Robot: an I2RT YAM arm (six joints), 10 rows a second.
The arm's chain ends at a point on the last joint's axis. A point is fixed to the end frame.
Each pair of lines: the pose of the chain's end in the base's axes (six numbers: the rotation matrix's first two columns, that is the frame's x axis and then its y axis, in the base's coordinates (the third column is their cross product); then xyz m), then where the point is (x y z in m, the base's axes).
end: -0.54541, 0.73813, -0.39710, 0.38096, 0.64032, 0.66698, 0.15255, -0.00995, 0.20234
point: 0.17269 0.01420 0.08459
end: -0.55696, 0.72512, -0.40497, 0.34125, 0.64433, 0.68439, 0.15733, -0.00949, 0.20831
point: 0.18005 0.01662 0.09145
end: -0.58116, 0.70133, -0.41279, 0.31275, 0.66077, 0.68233, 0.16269, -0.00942, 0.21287
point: 0.18514 0.01681 0.09599
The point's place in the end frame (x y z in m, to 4 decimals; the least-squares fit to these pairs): 0.0536 -0.0554 0.0944
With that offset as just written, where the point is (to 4 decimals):
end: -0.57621, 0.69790, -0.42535, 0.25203, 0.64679, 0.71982, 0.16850, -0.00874, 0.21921
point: 0.1970 0.0219 0.1047
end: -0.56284, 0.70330, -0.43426, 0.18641, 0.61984, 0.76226, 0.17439, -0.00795, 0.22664
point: 0.2099 0.0283 0.1158
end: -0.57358, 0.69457, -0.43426, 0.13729, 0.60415, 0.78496, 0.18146, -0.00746, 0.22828
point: 0.2193 0.0332 0.1198
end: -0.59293, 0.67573, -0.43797, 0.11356, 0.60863, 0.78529, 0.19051, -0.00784, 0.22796
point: 0.2277 0.0339 0.1197
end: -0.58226, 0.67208, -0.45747, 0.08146, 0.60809, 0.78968, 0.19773, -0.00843, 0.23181
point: 0.2384 0.0338 0.1249
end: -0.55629, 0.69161, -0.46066, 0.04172, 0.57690, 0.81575, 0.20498, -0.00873, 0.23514
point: 0.2512 0.0374 0.1322
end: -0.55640, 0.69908, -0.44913, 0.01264, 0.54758, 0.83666, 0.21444, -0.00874, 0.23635
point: 0.2623 0.0418 0.1363
